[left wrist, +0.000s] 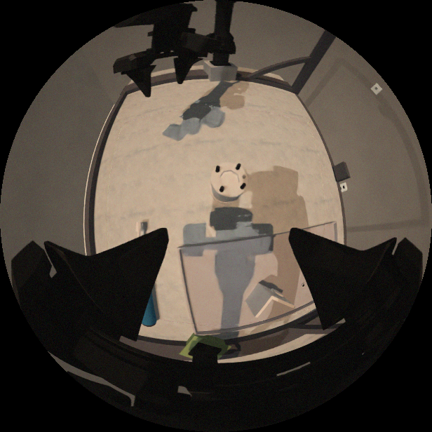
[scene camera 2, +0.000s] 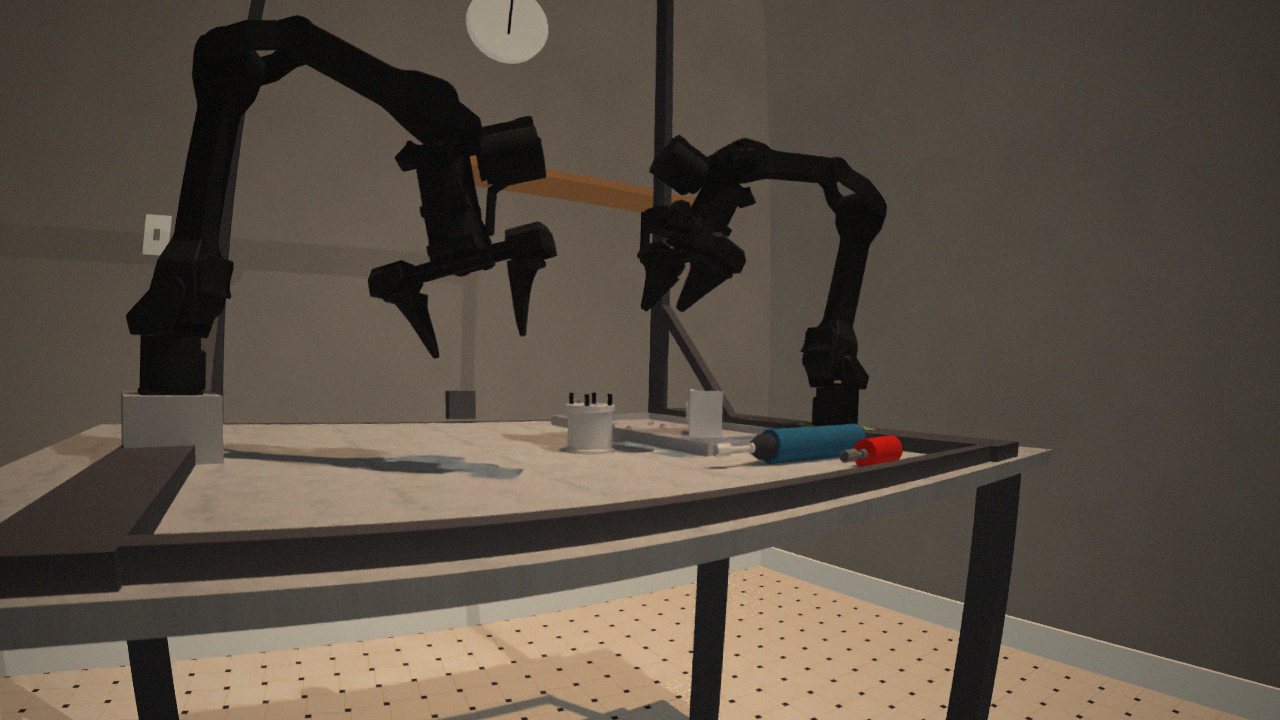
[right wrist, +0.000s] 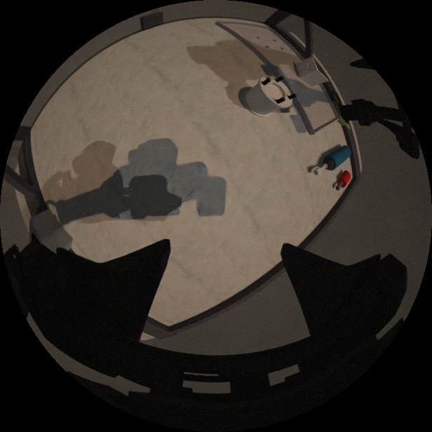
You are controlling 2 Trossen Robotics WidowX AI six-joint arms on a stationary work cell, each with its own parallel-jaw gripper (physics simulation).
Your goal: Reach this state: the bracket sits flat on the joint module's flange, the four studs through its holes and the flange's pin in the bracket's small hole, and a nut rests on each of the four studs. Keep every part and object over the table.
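Places are measured from the left arm's base along level axes (x ahead, y left, z up), in centimetres.
Pixels of known places: left gripper, between the fingertips: (scene camera 2: 660,310); right gripper, between the fingertips: (scene camera 2: 478,347); right arm's base, origin of its link: (scene camera 2: 169,393).
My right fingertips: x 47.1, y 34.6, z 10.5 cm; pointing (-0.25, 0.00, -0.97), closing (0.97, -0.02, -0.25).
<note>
For each thing: its top centre in the pictures, then the offset to it from my right fingertips. "*": a spot on its surface instead.
- white round joint module, centre of its top: (scene camera 2: 590,393) dx -9.8, dy -19.8, dz -5.2 cm
- light grey angled bracket, centre of its top: (scene camera 2: 704,390) dx -26.3, dy -38.9, dz -5.2 cm
- shallow tray, centre of its top: (scene camera 2: 672,424) dx -21.6, dy -40.7, dz -11.0 cm
- blue-handled tool, a spot on its surface: (scene camera 2: 814,442) * dx -37.0, dy -12.4, dz -10.2 cm
- smaller red-handled tool, centre of its top: (scene camera 2: 869,438) dx -42.5, dy -8.2, dz -9.2 cm
The white round joint module (scene camera 2: 589,428) (left wrist: 228,181) (right wrist: 265,97) stands upright on the table, its black studs pointing up with no bracket or nut on them. The light grey angled bracket (scene camera 2: 705,413) (left wrist: 265,297) (right wrist: 311,71) is in the shallow tray (scene camera 2: 680,444) (left wrist: 188,290), one plate upright. Several small nuts (right wrist: 274,40) lie at the tray's far end. My left gripper (scene camera 2: 663,308) (left wrist: 231,234) is open and empty, high above the tray area. My right gripper (scene camera 2: 479,344) (left wrist: 165,88) (right wrist: 228,248) is open and empty, high over the table, left of the module in the scene view.
A blue-handled tool (scene camera 2: 814,442) (left wrist: 149,312) (right wrist: 337,157) and a smaller red-handled tool (scene camera 2: 878,450) (right wrist: 344,178) lie beside the tray near the table's edge. A green object (left wrist: 205,342) is by the left arm's base. A dark raised border runs along the table's edges.
</note>
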